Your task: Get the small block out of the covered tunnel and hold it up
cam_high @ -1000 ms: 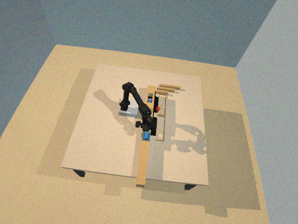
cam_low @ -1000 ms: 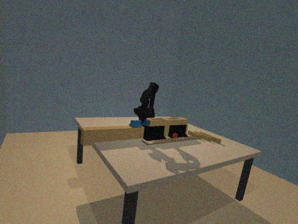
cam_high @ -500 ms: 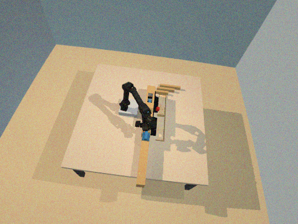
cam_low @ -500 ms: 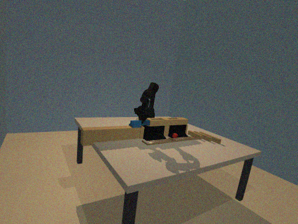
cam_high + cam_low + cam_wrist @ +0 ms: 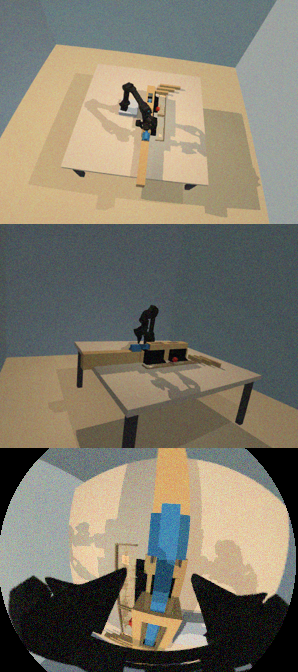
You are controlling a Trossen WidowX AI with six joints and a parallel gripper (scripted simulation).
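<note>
My gripper tip is 10 mm short of the wooden tunnel, 50 mm to the right of it and 80 mm above it. Also, from my gripper tip: small red block 30 mm ahead, 330 mm to the left, 130 mm below.
</note>
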